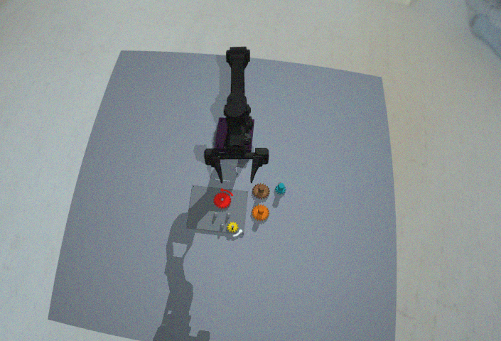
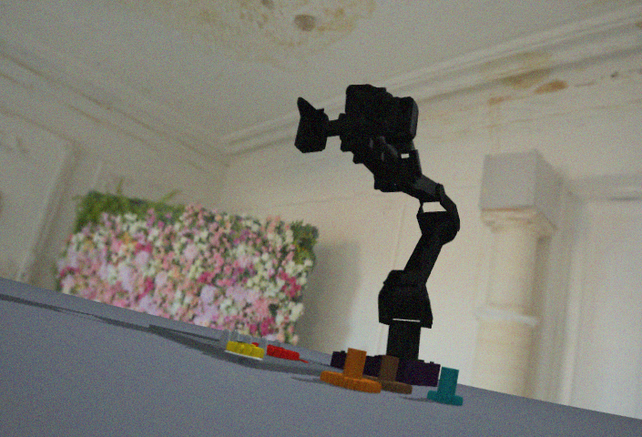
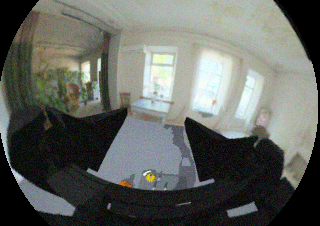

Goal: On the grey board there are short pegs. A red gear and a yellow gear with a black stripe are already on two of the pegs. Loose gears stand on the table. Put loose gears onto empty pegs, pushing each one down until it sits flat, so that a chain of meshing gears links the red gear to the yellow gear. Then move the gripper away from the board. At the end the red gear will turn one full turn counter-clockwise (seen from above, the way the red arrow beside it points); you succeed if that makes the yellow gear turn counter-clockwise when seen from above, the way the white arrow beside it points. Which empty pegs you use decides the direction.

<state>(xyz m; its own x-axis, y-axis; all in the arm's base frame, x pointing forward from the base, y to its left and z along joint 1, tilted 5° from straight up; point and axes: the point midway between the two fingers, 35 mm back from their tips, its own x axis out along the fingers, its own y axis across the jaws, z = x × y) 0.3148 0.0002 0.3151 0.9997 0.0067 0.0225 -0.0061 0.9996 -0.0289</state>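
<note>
Now: the orange gear 4 cm behind my gripper tip, 10 cm to the left of it and 33 cm below it. Also, from my gripper tip: yellow gear (2 cm ahead, 33 cm below); white arrow (4 cm ahead, 1 cm to the left, 34 cm below); red gear (8 cm behind, 4 cm to the right, 33 cm below).
</note>
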